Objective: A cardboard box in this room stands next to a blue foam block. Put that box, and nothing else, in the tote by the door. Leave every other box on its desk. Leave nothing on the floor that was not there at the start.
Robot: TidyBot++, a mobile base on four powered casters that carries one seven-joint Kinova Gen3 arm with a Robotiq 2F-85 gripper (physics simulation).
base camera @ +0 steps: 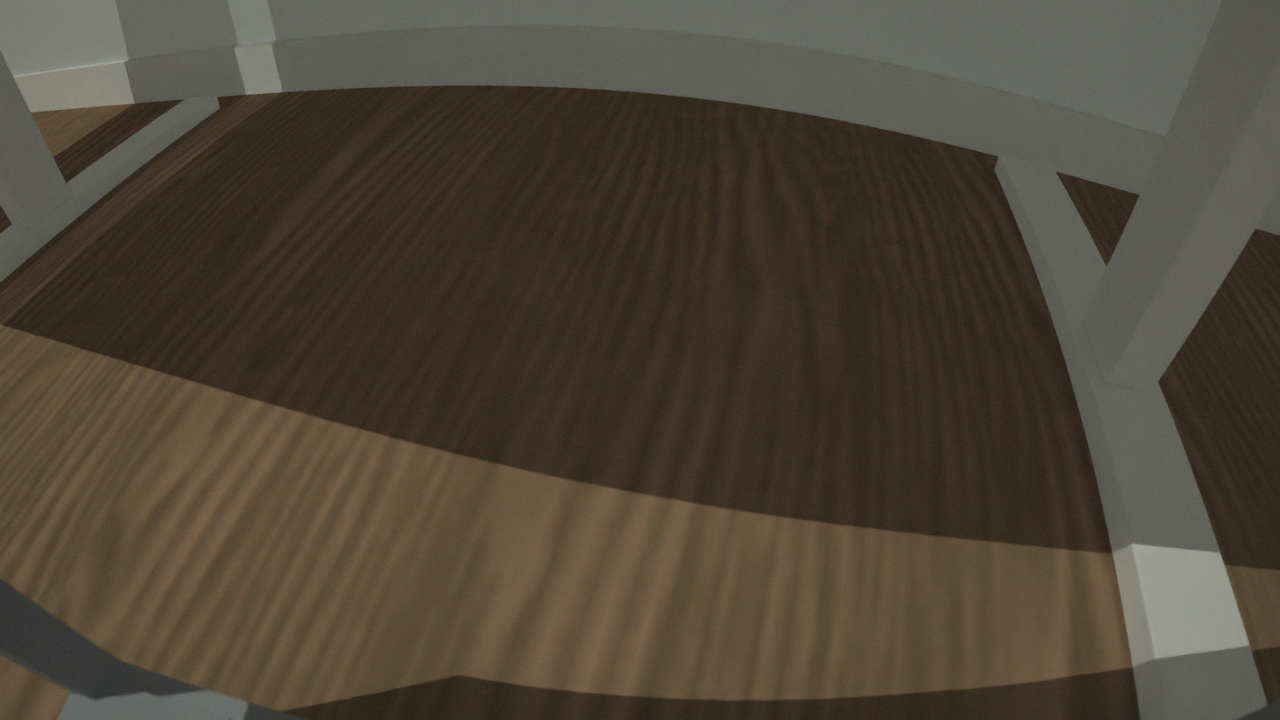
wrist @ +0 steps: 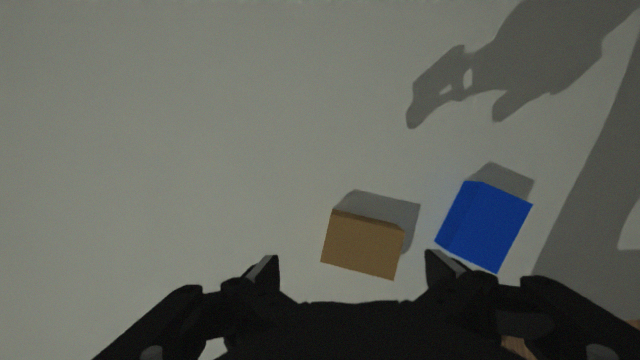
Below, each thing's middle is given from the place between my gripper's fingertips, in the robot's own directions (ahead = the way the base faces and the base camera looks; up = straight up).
My gripper is now 6 cm past the blue foam block (wrist: 483, 221), 15 cm to the left of it and 19 cm above it.
